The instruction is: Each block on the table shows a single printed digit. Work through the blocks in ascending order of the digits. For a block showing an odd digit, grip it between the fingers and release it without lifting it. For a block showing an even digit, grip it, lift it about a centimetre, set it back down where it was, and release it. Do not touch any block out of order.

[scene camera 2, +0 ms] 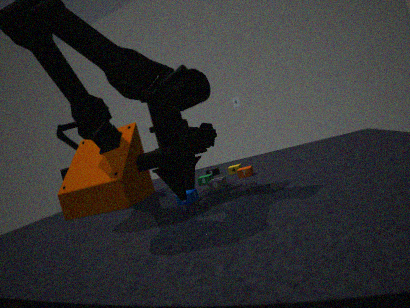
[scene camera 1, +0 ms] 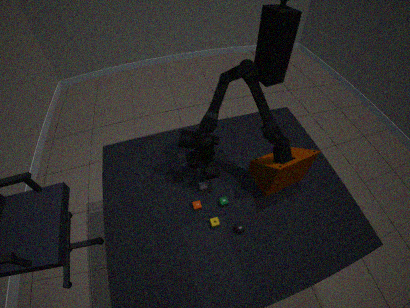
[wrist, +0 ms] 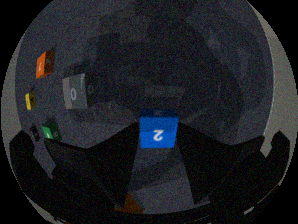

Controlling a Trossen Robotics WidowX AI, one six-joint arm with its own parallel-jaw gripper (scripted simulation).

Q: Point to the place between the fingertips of my gripper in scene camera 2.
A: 188,197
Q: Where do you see a grey block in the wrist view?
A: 79,92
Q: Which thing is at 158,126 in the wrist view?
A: A blue block.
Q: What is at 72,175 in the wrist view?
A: My gripper.
